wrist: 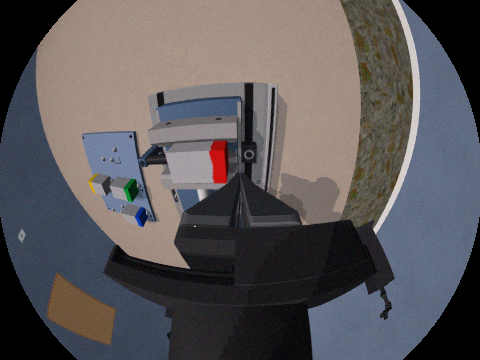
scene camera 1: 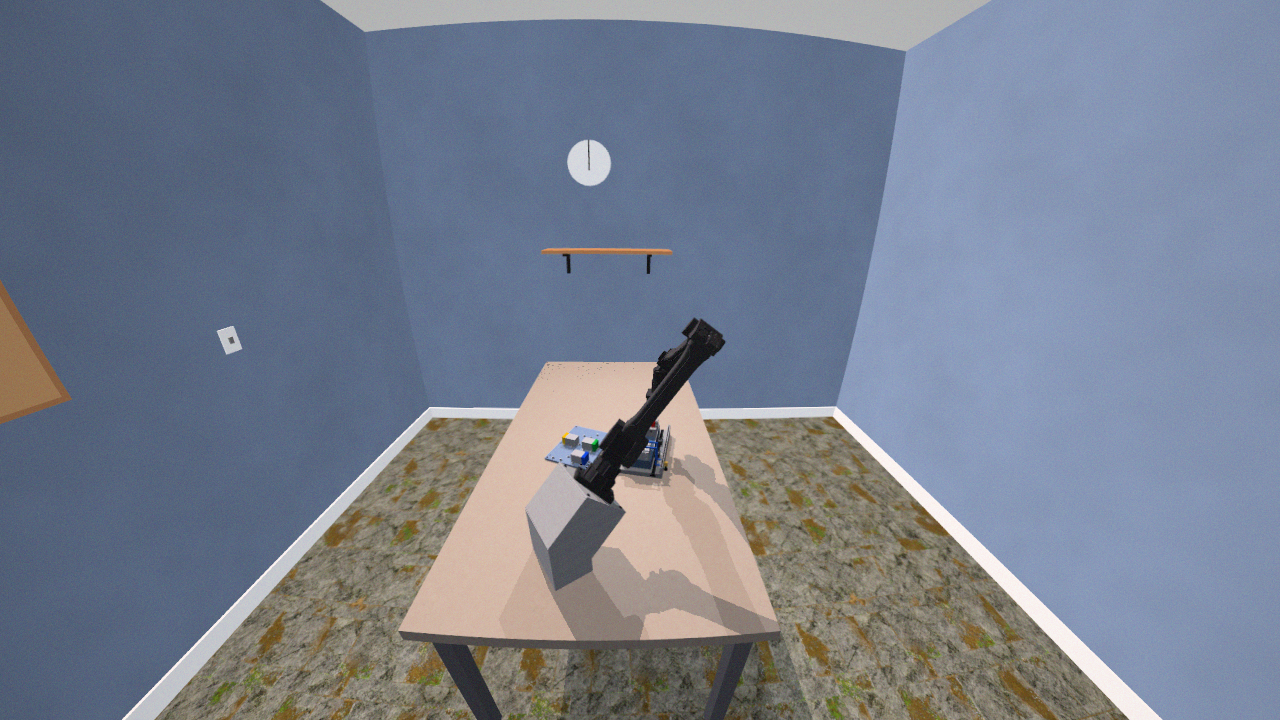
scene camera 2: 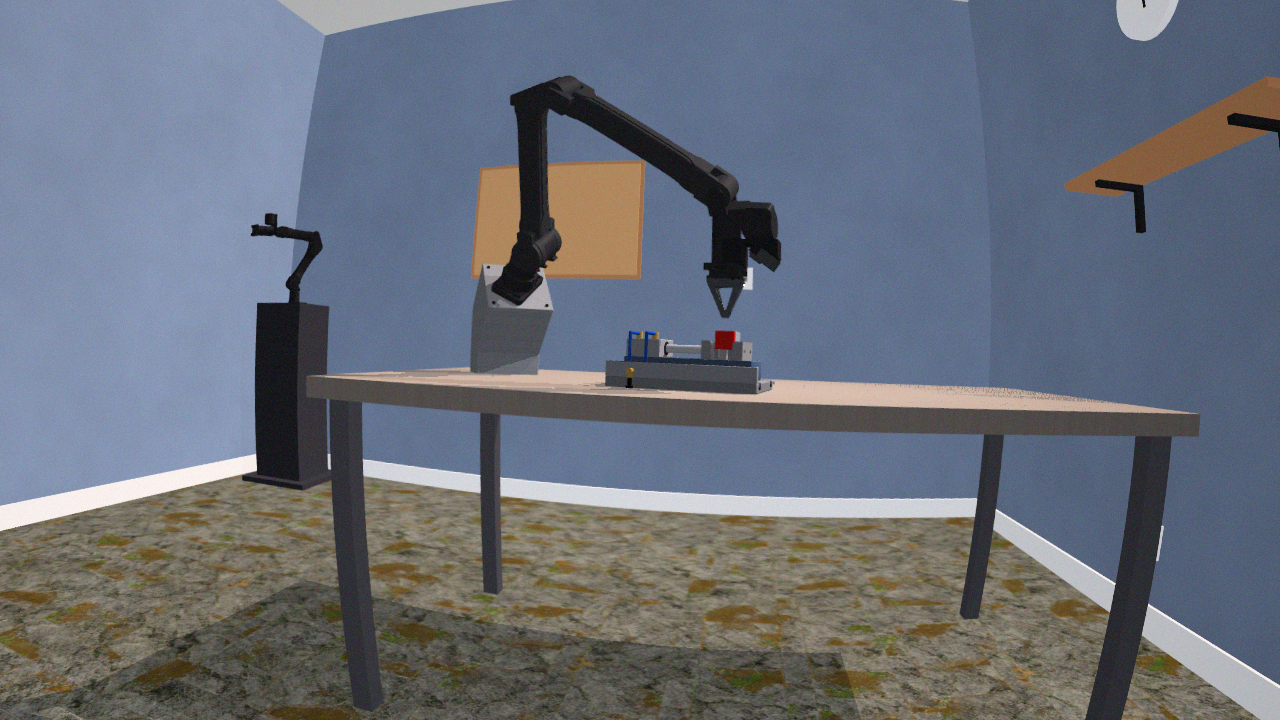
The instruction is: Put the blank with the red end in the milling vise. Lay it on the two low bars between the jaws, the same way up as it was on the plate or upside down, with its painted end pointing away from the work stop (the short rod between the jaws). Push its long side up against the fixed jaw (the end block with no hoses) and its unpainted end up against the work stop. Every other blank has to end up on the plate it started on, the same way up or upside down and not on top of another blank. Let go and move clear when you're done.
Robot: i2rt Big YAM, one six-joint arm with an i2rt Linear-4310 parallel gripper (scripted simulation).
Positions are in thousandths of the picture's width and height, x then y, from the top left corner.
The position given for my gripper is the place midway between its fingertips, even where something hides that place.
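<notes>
My gripper (scene camera 2: 567, 441), also in the wrist view (wrist: 501, 499). Blue plate (wrist: 207, 401) in sight.
</notes>
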